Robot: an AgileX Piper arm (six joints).
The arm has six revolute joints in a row. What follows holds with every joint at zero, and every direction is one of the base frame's.
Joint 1 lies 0.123 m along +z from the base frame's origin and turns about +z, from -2.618 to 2.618 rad.
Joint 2 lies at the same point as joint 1 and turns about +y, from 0 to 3.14 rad.
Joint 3 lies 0.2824 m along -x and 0.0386 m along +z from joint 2 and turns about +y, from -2.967 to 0 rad.
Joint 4 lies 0.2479 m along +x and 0.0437 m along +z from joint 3 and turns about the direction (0.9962, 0, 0.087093), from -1.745 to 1.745 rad.
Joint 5 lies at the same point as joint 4 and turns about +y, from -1.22 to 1.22 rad.
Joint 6 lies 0.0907 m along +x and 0.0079 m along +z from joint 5 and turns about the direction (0.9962, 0, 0.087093), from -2.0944 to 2.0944 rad.
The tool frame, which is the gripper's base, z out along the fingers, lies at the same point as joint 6; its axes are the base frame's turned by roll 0, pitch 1.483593 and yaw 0 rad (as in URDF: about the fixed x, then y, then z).
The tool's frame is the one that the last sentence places.
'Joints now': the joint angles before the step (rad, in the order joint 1, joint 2, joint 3, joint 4, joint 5, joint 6). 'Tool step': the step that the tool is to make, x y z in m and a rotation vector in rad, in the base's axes. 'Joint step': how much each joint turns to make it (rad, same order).
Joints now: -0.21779 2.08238 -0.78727 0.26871 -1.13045 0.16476
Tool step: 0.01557 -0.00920 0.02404 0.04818 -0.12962 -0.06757
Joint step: 0.00001 -0.01906 -0.08413 0.07157 -0.00001 0.04803
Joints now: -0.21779 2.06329 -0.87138 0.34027 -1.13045 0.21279
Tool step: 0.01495 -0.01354 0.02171 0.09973 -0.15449 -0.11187
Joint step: -0.00001 0.00002 -0.10458 0.13210 0.00002 0.06986
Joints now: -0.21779 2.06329 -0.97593 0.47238 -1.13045 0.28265
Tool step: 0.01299 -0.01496 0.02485 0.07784 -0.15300 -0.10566
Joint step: -0.00657 0.00001 -0.11435 0.12779 -0.00001 0.03904
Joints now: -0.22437 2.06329 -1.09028 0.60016 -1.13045 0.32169
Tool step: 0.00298 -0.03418 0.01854 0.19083 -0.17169 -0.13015
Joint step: -0.05649 0.00000 -0.11443 0.15988 0.07035 0.10595
